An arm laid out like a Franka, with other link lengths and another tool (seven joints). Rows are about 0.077 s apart.
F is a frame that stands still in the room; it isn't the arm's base.
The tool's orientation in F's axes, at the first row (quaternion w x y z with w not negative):
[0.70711 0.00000 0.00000 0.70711]
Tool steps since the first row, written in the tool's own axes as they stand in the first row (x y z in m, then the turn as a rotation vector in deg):
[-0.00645 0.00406 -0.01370 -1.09 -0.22 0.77]
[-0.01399 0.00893 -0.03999 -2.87 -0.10 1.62]
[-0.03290 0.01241 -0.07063 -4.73 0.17 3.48]
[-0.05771 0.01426 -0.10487 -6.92 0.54 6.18]
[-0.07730 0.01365 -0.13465 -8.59 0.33 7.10]
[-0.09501 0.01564 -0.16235 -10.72 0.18 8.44]
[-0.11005 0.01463 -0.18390 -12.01 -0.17 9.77]
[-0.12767 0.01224 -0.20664 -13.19 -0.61 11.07]
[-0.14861 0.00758 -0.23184 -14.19 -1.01 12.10]
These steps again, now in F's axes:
[-0.00406 -0.00645 -0.01370 0.22 -1.09 0.77]
[-0.00893 -0.01399 -0.03999 0.10 -2.87 1.62]
[-0.01241 -0.03290 -0.07063 -0.17 -4.73 3.48]
[-0.01426 -0.05771 -0.10487 -0.54 -6.92 6.18]
[-0.01365 -0.07730 -0.13465 -0.33 -8.59 7.10]
[-0.01564 -0.09501 -0.16235 -0.18 -10.72 8.44]
[-0.01463 -0.11005 -0.18390 0.17 -12.01 9.77]
[-0.01224 -0.12767 -0.20664 0.61 -13.19 11.07]
[-0.00758 -0.14861 -0.23184 1.01 -14.19 12.10]

